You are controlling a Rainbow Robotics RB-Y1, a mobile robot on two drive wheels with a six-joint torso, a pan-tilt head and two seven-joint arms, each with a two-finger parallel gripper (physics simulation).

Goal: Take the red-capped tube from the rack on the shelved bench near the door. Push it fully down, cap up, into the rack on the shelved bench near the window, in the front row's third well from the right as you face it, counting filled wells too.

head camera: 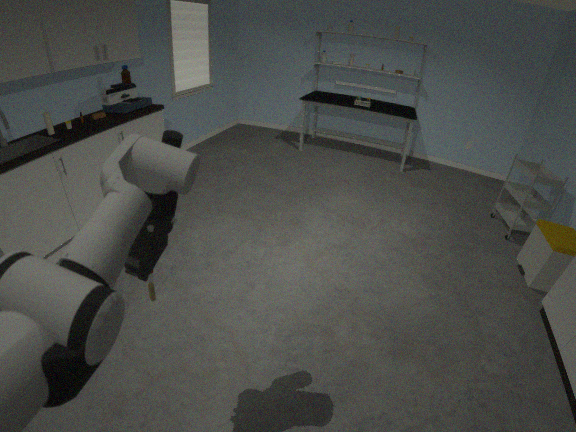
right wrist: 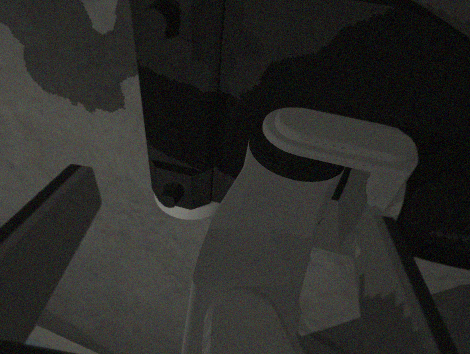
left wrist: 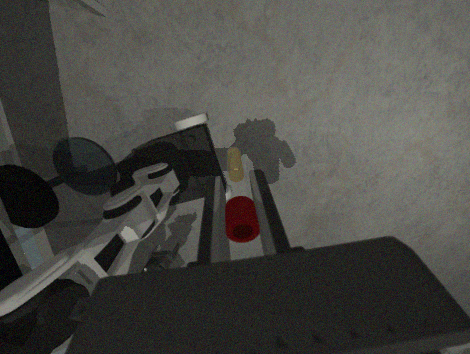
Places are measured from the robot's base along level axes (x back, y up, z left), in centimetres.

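Where they show: left gripper, fingertip midpoint: point(head camera: 145, 274) point(left wrist: 236, 183); right gripper, fingertip midpoint: point(right wrist: 227, 207) point(left wrist: 169, 244).
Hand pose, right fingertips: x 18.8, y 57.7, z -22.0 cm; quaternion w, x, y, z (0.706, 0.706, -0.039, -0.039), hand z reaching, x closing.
Note:
Things, the pixels of their top centre, and the offset from my right fingertips. Level surfaces: height alone.
- red-capped tube at its top centre: point(left wrist: 238, 221) point(head camera: 143, 264) dz +46.0, dx -45.7, dy +54.1 cm
- shelved bench at its surface level: dy +18.5 cm
- dark-topped counter at its surface level: dy +33.2 cm
- Grey floor at its surface level: dy -57.7 cm
- round chair base at its top centre: point(left wrist: 84, 168) dz +39.6, dx +72.3, dy -54.7 cm
The red-capped tube point(left wrist: 242, 219) point(head camera: 152, 291) is in my left gripper point(left wrist: 236, 183) point(head camera: 149, 278), which is shut on it. In the left wrist view the red cap is between the fingers, and the yellowish lower end points away from the camera. In the head view the tube hangs below the gripper over the floor. My right gripper point(right wrist: 227, 207) is open and empty. A shelved bench point(head camera: 330, 98) with a black top stands at the far wall, right of the window point(head camera: 190, 47). A small pale rack point(head camera: 362, 102) is on it; its wells are too small to tell.
A dark-topped counter point(head camera: 75, 136) runs along the left wall, with bottles and instruments on it. A wire cart point(head camera: 529, 164) and a white cabinet with a yellow top point(head camera: 557, 237) stand at the right. Grey floor point(head camera: 310, 225) lies before the bench. A round chair base point(left wrist: 85, 165) shows in the left wrist view.

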